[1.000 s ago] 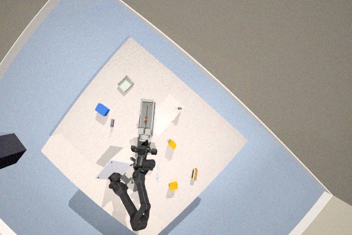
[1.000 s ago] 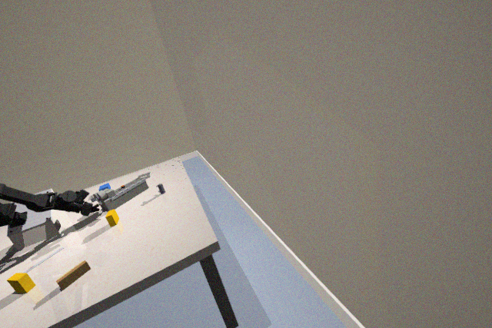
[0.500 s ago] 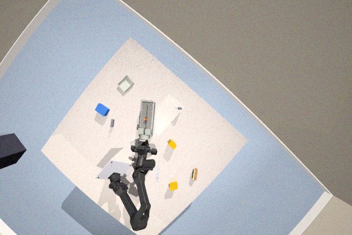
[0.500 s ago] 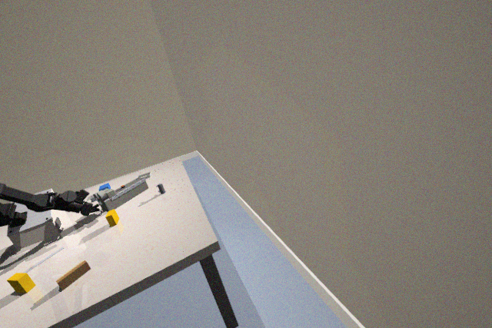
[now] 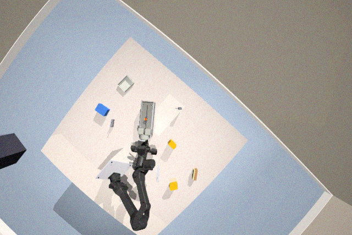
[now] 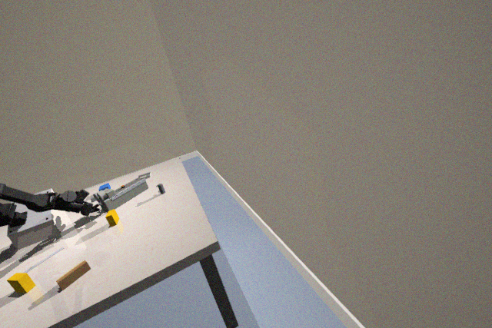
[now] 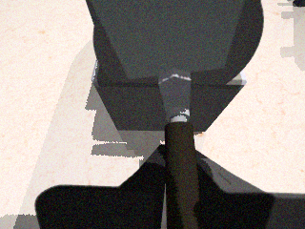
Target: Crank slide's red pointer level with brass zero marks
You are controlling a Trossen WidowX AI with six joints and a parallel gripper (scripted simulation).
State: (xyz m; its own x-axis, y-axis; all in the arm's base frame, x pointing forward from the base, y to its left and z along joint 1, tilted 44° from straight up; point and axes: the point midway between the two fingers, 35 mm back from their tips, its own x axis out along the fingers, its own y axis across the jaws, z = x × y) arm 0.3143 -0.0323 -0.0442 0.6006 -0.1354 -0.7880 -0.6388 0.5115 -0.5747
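The dark brown crank handle lies 1 cm behind my gripper tip, 1 cm to the right of it and 3 cm above it. The rest, counted from my gripper tip: blue block 10 cm behind, 41 cm to the left, 1 cm below; crank 4 cm above; red pointer 12 cm ahead, 11 cm to the left, 5 cm above.
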